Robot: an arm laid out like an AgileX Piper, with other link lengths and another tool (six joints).
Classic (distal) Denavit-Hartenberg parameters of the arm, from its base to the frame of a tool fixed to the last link. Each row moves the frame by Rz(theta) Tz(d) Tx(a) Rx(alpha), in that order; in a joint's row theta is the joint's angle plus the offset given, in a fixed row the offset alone. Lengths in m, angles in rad.
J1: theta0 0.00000  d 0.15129  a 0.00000  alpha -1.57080
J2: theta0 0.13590  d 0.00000  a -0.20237  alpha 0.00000
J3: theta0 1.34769  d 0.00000  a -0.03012  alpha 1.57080
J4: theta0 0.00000  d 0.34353  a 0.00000  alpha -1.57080
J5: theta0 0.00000  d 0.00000  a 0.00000  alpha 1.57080
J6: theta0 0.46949  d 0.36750  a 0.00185  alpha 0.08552
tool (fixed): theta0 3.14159  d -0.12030  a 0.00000  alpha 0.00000
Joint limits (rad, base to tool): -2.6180..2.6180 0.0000..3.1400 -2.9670..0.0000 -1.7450..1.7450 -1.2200..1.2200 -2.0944..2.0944
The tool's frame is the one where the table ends.
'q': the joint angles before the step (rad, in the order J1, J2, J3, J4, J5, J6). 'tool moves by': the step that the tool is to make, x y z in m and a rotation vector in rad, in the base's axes. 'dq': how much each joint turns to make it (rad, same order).
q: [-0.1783 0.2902 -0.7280 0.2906 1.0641 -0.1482]
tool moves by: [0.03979 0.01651 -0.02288 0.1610 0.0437 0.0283]
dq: [0.0000 0.1726 0.0000 0.1487 -0.1076 -0.0001]
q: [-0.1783 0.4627 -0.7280 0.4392 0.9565 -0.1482]
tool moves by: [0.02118 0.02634 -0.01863 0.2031 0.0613 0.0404]
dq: [0.0000 0.1255 0.0032 0.1952 -0.0351 -0.0042]
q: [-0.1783 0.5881 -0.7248 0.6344 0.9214 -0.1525]
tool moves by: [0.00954 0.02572 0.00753 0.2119 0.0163 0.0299]
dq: [0.0000 0.0625 0.0001 0.2064 -0.0132 0.0020]
